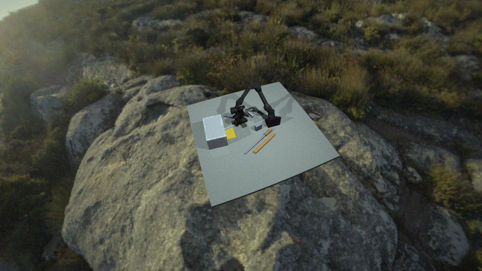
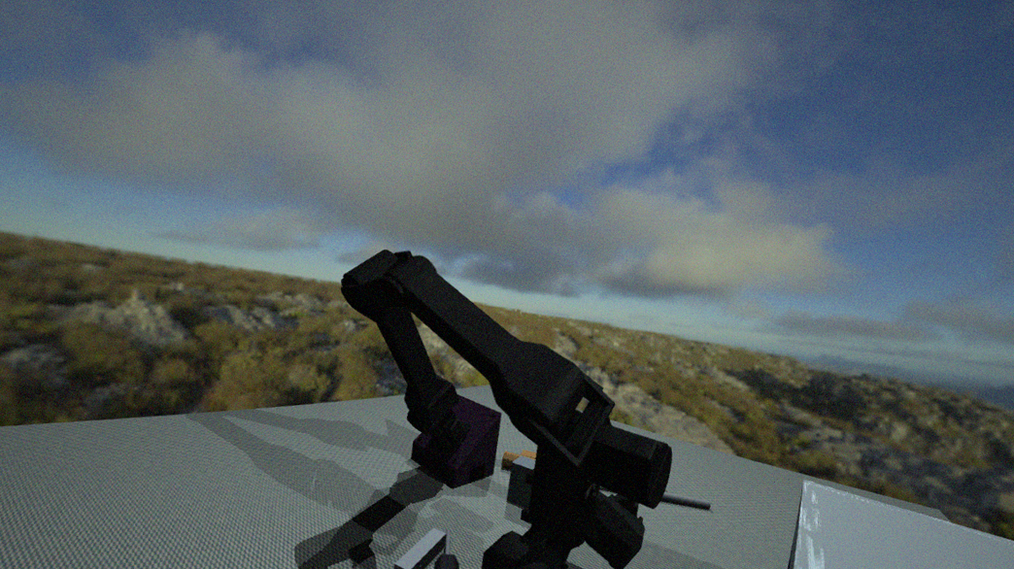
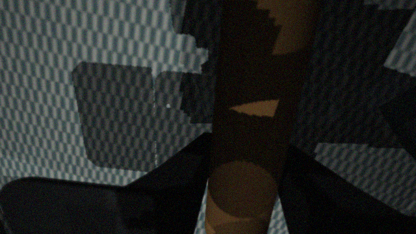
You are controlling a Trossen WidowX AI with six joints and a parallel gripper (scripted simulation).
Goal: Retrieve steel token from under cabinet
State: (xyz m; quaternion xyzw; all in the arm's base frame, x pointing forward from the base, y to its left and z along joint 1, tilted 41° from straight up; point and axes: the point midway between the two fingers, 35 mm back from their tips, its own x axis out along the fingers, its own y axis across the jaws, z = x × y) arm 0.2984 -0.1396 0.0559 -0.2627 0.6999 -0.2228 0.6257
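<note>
Right now my gripper tip is 14 cm past the grey bar and 5 cm to the left of it. From my gripper tip the other things lie so: grey block 17 cm to the left, 12 cm behind, 3 cm above; small grey cube 15 cm to the right, 13 cm behind; wooden stick 36 cm to the left, 10 cm behind.
</note>
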